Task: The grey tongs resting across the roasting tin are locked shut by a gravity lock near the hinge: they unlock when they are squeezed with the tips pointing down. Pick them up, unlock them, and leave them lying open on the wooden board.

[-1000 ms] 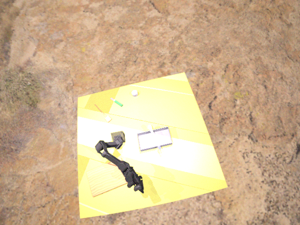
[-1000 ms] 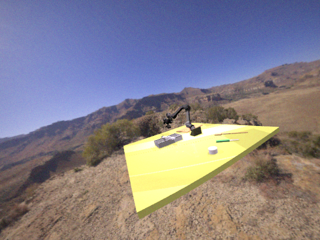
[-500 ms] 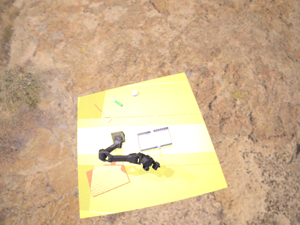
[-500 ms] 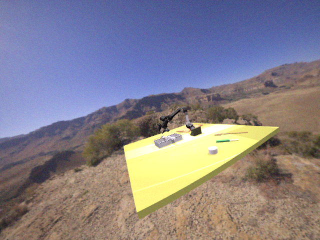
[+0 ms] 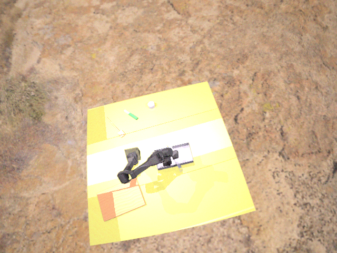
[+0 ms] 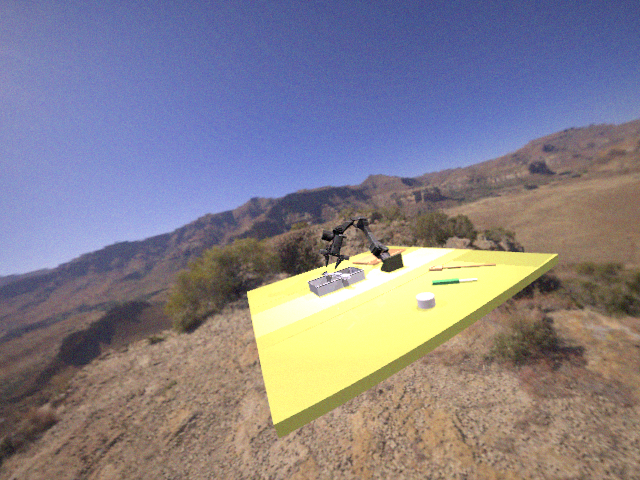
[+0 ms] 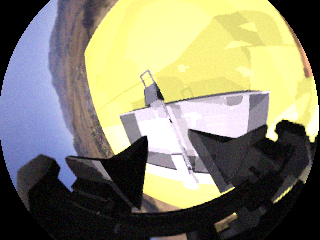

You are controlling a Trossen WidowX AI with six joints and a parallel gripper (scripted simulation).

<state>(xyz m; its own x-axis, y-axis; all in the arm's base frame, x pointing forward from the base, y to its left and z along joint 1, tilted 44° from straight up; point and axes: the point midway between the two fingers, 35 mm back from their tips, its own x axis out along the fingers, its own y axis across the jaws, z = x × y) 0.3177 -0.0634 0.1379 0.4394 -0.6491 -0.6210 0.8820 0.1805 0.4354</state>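
The grey roasting tin lies 50 mm to the left of my gripper tip and 70 mm below it. From my gripper tip the other things lie so: wooden board: 500 mm behind, 180 mm to the right, 90 mm below; white puck: 70 mm behind, 630 mm to the left, 80 mm below.
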